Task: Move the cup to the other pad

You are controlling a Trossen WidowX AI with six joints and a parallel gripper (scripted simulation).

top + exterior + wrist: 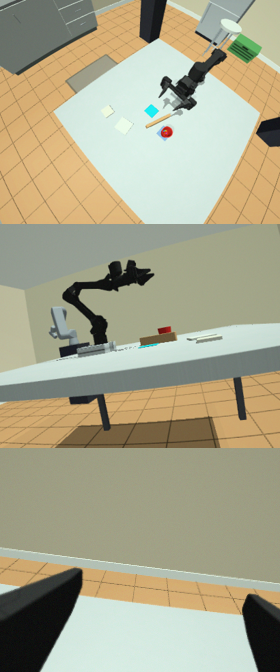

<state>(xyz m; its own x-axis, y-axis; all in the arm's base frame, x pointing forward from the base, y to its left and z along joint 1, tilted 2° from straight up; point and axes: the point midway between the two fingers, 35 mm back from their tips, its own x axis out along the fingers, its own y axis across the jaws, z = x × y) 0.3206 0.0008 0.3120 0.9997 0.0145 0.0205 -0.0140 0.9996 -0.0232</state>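
Now: gripper tip 1 cm past the red cup, 11 cm to the right of it and 32 cm above it. Round my gripper tip: bright cyan pad (7 cm behind, 8 cm to the right, 36 cm below); then pale blue pad (1 cm behind, 11 cm to the left, 36 cm below); then wooden block (4 cm behind, 1 cm to the left, 34 cm below).
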